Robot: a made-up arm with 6 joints.
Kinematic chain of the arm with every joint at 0, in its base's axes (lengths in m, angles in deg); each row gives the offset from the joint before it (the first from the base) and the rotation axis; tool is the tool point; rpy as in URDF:
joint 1: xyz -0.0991 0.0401 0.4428 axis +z
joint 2: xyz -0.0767 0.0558 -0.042 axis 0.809 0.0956 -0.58
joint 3: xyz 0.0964 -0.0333 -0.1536 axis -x
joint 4: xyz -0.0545 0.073 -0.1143 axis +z
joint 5: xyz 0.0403 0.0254 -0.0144 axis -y
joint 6: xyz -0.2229 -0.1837 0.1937 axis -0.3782 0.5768 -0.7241
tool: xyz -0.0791 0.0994 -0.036 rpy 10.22 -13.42 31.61
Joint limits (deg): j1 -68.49..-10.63 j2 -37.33..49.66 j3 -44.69..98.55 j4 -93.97..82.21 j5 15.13..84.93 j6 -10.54..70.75
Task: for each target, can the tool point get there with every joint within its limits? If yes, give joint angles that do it. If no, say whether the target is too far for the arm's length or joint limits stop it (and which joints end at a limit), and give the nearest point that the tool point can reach.
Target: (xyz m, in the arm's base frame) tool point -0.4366 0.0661 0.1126
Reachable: yes | joints -21.77 19.29 60.90 16.14 50.97 19.21
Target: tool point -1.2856 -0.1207 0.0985
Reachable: no: too far | nearest point -0.5625 -0.0698 0.1943 | short by 0.731 m
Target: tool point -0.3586 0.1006 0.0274
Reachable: yes | joints -45.93 20.40 56.82 27.64 74.82 60.22
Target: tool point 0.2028 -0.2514 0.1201
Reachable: no: joint limits stop it (at a limit: joint 1, joint 2, joint 4, joint 6) | nearest point -0.0043 -0.3413 0.1049 | short by 0.226 m
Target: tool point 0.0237 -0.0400 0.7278
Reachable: no: joint limits stop it (at a limit: joint 1, joint 2, joint 3, joint 4, joint 6) | nearest point -0.0451 -0.0798 0.6204 | short by 0.134 m
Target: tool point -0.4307 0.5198 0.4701
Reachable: no: joint limits stop it (at a limit: joint 1, joint 3, joint 6) | nearest point -0.2903 0.4228 0.3969 | short by 0.186 m
